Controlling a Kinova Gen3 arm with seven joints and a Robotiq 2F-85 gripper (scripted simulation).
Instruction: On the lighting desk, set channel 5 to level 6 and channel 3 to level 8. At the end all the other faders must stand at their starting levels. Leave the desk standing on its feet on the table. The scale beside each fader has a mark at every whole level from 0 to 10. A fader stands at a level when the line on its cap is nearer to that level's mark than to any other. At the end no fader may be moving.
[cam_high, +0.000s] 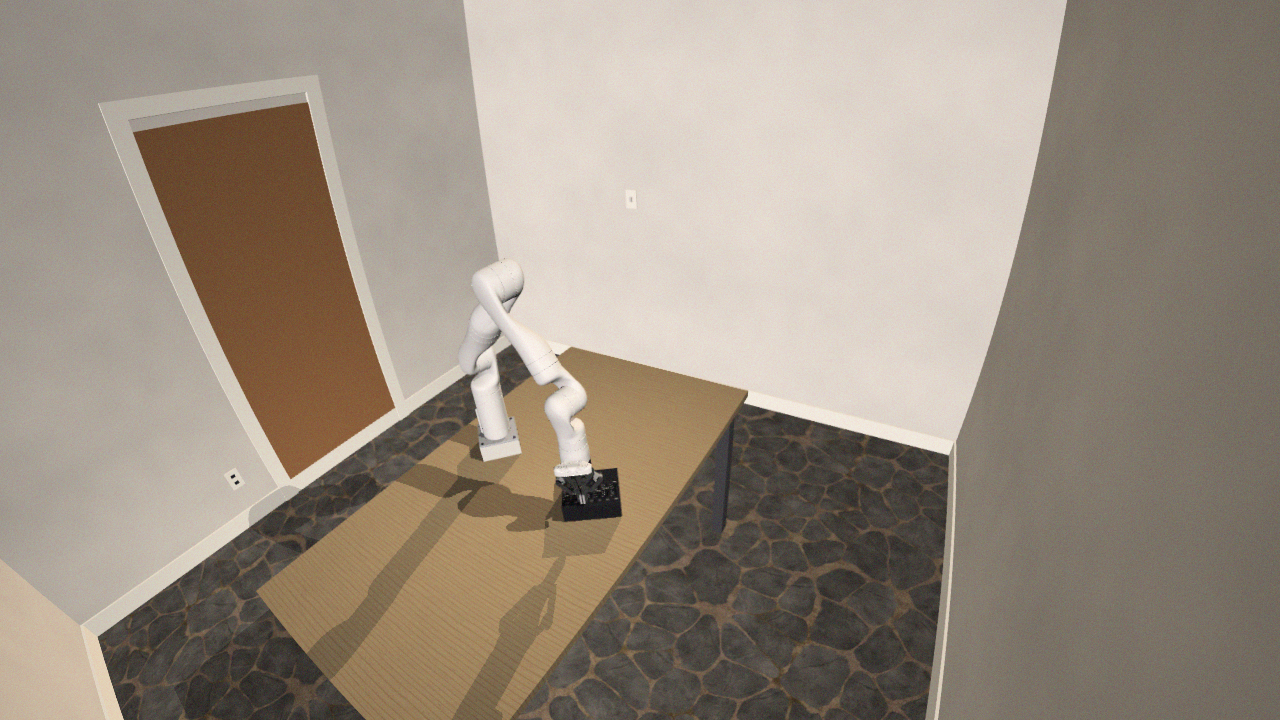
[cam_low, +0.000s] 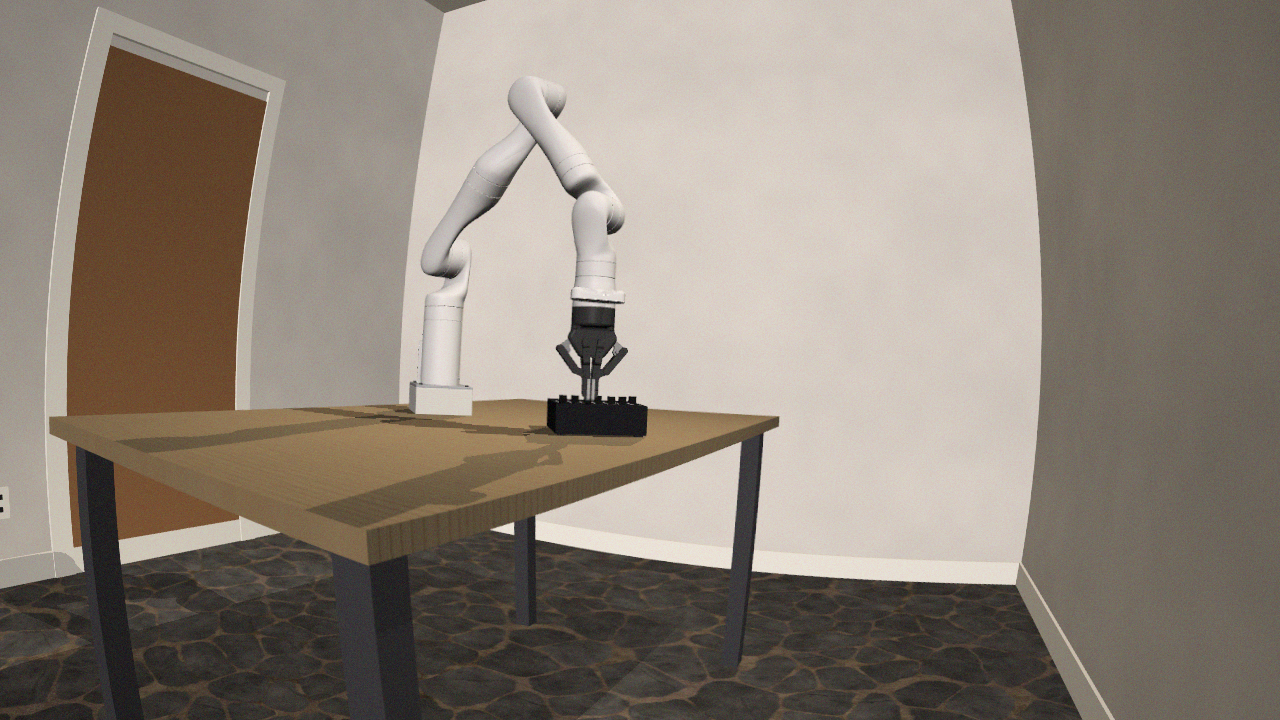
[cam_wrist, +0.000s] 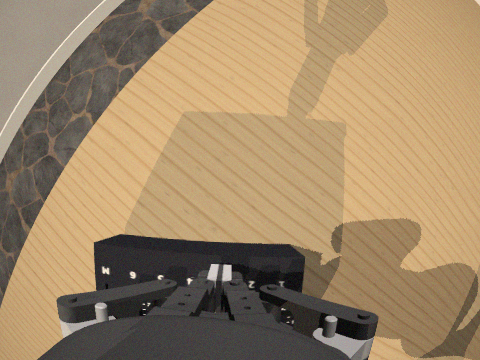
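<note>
The channel 3 fader cap is 1 cm behind my hand, 2 cm to the left of it and 1 cm below it. Round my hand: M fader cap (4 cm ahead, 10 cm to the left, 1 cm below); then channel 4 fader cap (1 cm behind, 5 cm to the left, 1 cm below); then channel 5 fader cap (2 cm ahead, 5 cm to the left, 1 cm below).
</note>
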